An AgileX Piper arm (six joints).
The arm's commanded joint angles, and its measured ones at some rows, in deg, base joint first. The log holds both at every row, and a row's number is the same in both.
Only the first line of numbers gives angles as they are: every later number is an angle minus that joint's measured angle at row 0.
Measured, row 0:
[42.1, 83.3, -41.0, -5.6, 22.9, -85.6]
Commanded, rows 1 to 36:
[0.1, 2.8, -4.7, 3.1, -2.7, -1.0]
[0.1, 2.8, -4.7, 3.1, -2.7, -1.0]
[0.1, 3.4, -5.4, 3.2, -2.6, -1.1]
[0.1, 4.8, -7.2, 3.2, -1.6, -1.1]
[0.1, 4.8, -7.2, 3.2, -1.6, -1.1]
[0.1, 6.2, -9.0, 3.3, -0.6, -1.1]
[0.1, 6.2, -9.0, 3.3, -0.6, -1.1]
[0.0, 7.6, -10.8, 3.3, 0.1, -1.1]
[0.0, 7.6, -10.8, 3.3, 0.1, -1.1]
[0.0, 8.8, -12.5, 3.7, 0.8, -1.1]
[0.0, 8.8, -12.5, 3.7, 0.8, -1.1]
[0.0, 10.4, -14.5, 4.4, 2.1, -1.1]
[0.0, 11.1, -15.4, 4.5, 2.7, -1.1]
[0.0, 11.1, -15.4, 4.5, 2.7, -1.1]
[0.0, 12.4, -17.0, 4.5, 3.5, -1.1]
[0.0, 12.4, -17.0, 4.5, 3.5, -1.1]
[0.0, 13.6, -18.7, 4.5, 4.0, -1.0]
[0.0, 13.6, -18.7, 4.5, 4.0, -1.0]
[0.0, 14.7, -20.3, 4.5, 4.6, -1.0]
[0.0, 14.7, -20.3, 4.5, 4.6, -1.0]
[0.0, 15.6, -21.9, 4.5, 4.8, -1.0]
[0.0, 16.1, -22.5, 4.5, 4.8, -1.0]
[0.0, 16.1, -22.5, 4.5, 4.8, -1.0]
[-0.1, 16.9, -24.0, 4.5, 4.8, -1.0]
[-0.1, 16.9, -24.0, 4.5, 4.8, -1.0]
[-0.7, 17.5, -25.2, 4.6, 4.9, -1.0]
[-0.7, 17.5, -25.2, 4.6, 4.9, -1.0]
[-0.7, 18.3, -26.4, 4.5, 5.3, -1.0]
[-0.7, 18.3, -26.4, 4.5, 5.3, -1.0]
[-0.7, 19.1, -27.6, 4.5, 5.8, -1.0]
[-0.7, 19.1, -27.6, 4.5, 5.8, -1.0]
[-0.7, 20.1, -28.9, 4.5, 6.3, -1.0]
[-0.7, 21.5, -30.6, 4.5, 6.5, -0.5]
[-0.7, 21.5, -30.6, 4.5, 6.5, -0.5]
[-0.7, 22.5, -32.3, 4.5, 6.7, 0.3]
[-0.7, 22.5, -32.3, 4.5, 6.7, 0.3]
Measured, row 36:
[-0.4, 21.8, -29.6, 4.2, 9.2, -0.2]
